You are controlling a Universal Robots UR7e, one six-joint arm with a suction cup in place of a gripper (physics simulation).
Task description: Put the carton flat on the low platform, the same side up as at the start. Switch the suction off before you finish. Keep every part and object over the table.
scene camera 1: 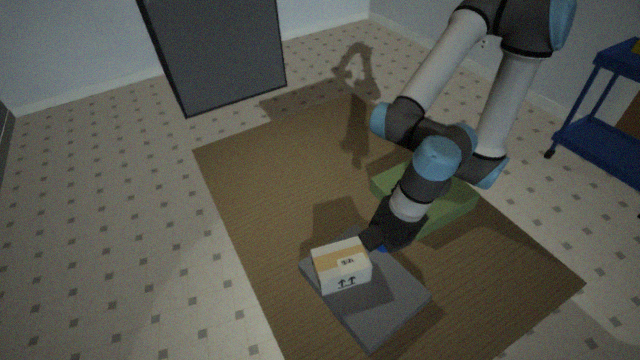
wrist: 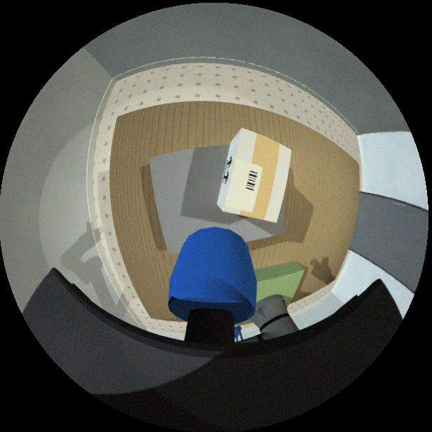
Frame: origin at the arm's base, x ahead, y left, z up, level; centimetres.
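Seen in the pictures: end effector, tool point: [scene camera 1: 382, 245].
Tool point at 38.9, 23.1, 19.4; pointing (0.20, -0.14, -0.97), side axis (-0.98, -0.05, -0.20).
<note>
Offsets run from my tool point to a thing's top centre, as dx, dy, dz. Level surfaces: height alone.
The white carton {+5.9, -9.4, -13.6} [scene camera 1: 331, 274] [wrist: 267, 175] with an orange tape band rests flat on the low grey platform {+1.5, -4.6, -21.9} [scene camera 1: 380, 325] [wrist: 167, 195], towards its left corner in the scene view. Its label and tape face up, and the two arrows on its side point up. The carton's underside is hidden. My gripper, a blue suction cup [scene camera 1: 382, 248] [wrist: 214, 272], is off the carton, above and to the right of it in the scene view, with a gap between them in the wrist view. It is open and holds nothing.
A green block [scene camera 1: 452, 207] [wrist: 280, 286] stands on the brown wooden table {dz -26.6} [scene camera 1: 260, 180] [wrist: 135, 130], behind the grey platform and partly hidden by the arm in the scene view. A dark grey panel [scene camera 1: 225, 55] and a blue cart [scene camera 1: 595, 146] stand beyond the table.
</note>
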